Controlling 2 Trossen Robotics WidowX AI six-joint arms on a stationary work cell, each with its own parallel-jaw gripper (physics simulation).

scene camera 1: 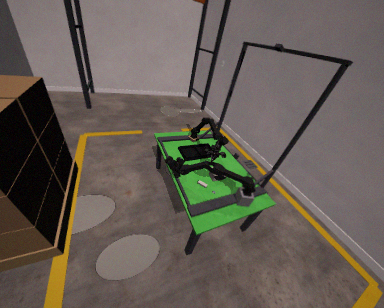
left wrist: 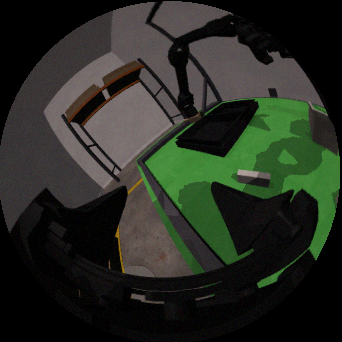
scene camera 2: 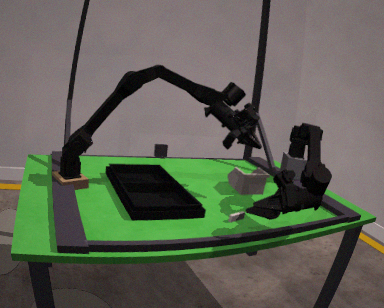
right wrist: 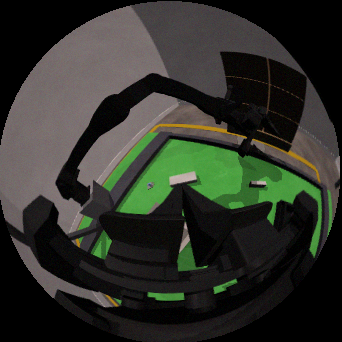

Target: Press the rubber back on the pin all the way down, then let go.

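Pixels of known places: left gripper, between the fingertips: (scene camera 1: 175, 159) (left wrist: 169, 188) (scene camera 2: 249, 207) (right wrist: 274, 146); right gripper, between the fingertips: (scene camera 1: 211, 161) (scene camera 2: 261, 148) (right wrist: 179, 186); left arm's base, origin of its link: (scene camera 1: 246, 192) (scene camera 2: 296, 156) (right wrist: 84, 195); right arm's base, origin of its link: (scene camera 1: 193, 137) (left wrist: 192, 115) (scene camera 2: 69, 175).
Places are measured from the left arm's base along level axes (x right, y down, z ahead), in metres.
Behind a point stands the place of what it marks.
The rubber, a small white block (scene camera 1: 202, 183) (scene camera 2: 236, 216) @(x -0.488, y 0.092, z 0.293 m) (left wrist: 253, 177) @(x -0.481, y 0.090, z 0.286 m) (right wrist: 258, 183) @(x -0.475, y 0.089, z 0.292 m), lies flat on the green table (scene camera 1: 209, 220) @(x -0.281, y 0.108, z -0.203 m) (scene camera 2: 99, 220) @(x -0.620, y 0.108, z 0.653 m). The pin, a tiny grey thing (scene camera 1: 214, 192) @(x -0.223, y 0.106, z 0.046 m) (right wrist: 150, 184) @(x -0.229, y 0.106, z 0.051 m), rests on the table apart from the rubber. My left gripper (scene camera 1: 170, 159) @(x -0.583, y 0.024, z 0.280 m) (scene camera 2: 259, 211) @(x -0.583, y 0.024, z 0.280 m) (left wrist: 169, 188) @(x -0.583, y 0.024, z 0.280 m) is open and empty. It sits low at the table's edge, near the rubber. My right gripper (scene camera 1: 215, 153) (scene camera 2: 253, 141) (right wrist: 179, 186) @(x -0.282, y -0.068, z 0.222 m) is shut on nothing. It hangs high above a grey bin (scene camera 2: 247, 181) @(x -0.254, y 0.058, z 0.242 m) (left wrist: 322, 130) (right wrist: 182, 177).
A black tray (scene camera 1: 194, 151) @(x -0.398, y 0.102, z 0.563 m) (scene camera 2: 154, 192) @(x -0.362, y 0.102, z 0.539 m) (left wrist: 220, 127) @(x -0.412, y 0.103, z 0.517 m) lies on the table's far half. A dark raised border (scene camera 1: 212, 205) @(x -0.256, y 0.088, z -0.093 m) (scene camera 2: 68, 220) @(x -0.699, y 0.088, z 0.716 m) rims the table. A small dark cube (scene camera 2: 161, 150) @(x 0.057, y 0.073, z 0.567 m) stands at the back edge. A black frame (scene camera 1: 307, 122) @(x 0.232, y -0.568, z 0.164 m) rises beside the table.
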